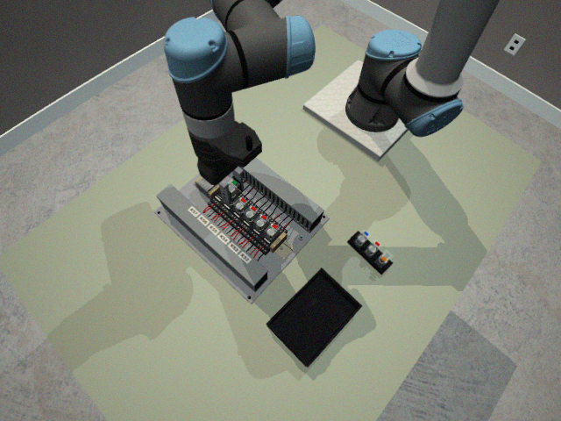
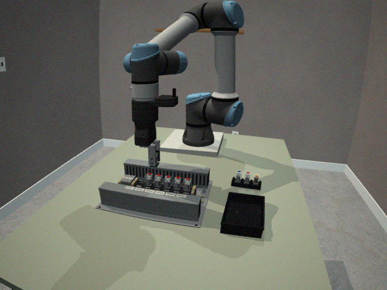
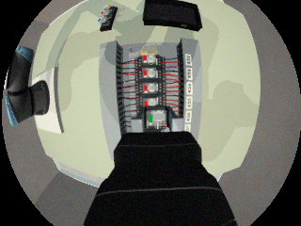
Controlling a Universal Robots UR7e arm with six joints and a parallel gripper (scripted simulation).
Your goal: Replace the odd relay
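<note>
My hand is 20 mm short of the black tray, 280 mm to the right of it and 120 mm above it. From my hand the other things lie so: green-button relay 10 mm below; then blue-button relay 170 mm behind, 230 mm to the left, 110 mm below; then black spare holder 180 mm behind, 260 mm to the left, 130 mm below.
</note>
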